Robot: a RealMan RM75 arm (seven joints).
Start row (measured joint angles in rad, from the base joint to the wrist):
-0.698 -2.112 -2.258 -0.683 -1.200 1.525 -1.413
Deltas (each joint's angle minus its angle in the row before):
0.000 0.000 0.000 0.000 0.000 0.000 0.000
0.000 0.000 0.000 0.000 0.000 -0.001 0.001
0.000 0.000 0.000 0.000 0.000 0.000 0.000
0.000 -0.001 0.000 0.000 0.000 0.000 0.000
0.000 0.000 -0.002 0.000 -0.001 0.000 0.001
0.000 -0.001 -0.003 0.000 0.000 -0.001 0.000
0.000 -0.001 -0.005 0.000 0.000 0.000 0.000
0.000 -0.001 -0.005 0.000 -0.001 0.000 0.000
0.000 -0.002 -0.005 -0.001 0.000 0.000 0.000
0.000 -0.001 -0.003 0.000 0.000 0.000 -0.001
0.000 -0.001 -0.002 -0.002 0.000 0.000 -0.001
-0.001 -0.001 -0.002 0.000 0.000 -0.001 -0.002
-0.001 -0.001 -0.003 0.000 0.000 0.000 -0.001
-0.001 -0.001 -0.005 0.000 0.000 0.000 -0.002
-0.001 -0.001 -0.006 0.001 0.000 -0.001 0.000
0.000 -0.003 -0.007 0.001 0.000 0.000 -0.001
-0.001 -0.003 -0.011 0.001 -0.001 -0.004 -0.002
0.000 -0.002 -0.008 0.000 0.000 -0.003 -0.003
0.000 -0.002 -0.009 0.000 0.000 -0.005 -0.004
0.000 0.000 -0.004 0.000 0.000 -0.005 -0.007
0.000 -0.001 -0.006 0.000 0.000 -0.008 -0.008
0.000 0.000 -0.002 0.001 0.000 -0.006 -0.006
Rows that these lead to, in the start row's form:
-0.698 -2.112 -2.258 -0.683 -1.200 1.525 -1.413
-0.698 -2.112 -2.258 -0.683 -1.200 1.524 -1.412
-0.698 -2.112 -2.258 -0.683 -1.200 1.524 -1.412
-0.698 -2.113 -2.258 -0.683 -1.200 1.524 -1.412
-0.698 -2.113 -2.260 -0.683 -1.201 1.524 -1.411
-0.698 -2.114 -2.263 -0.683 -1.201 1.523 -1.411
-0.698 -2.115 -2.268 -0.683 -1.201 1.523 -1.411
-0.698 -2.116 -2.273 -0.683 -1.202 1.523 -1.411
-0.698 -2.118 -2.278 -0.684 -1.202 1.523 -1.411
-0.698 -2.119 -2.281 -0.684 -1.202 1.523 -1.412
-0.698 -2.120 -2.283 -0.686 -1.202 1.523 -1.413
-0.699 -2.121 -2.285 -0.686 -1.202 1.522 -1.415
-0.700 -2.122 -2.288 -0.686 -1.202 1.522 -1.416
-0.701 -2.123 -2.293 -0.686 -1.202 1.522 -1.418
-0.702 -2.124 -2.299 -0.685 -1.202 1.521 -1.418
-0.702 -2.127 -2.306 -0.684 -1.202 1.521 -1.419
-0.703 -2.130 -2.317 -0.683 -1.203 1.517 -1.421
-0.703 -2.132 -2.325 -0.683 -1.203 1.514 -1.424
-0.703 -2.134 -2.334 -0.683 -1.203 1.509 -1.428
-0.703 -2.134 -2.338 -0.683 -1.203 1.504 -1.435
-0.703 -2.135 -2.344 -0.683 -1.203 1.496 -1.443
-0.703 -2.135 -2.346 -0.682 -1.203 1.490 -1.449

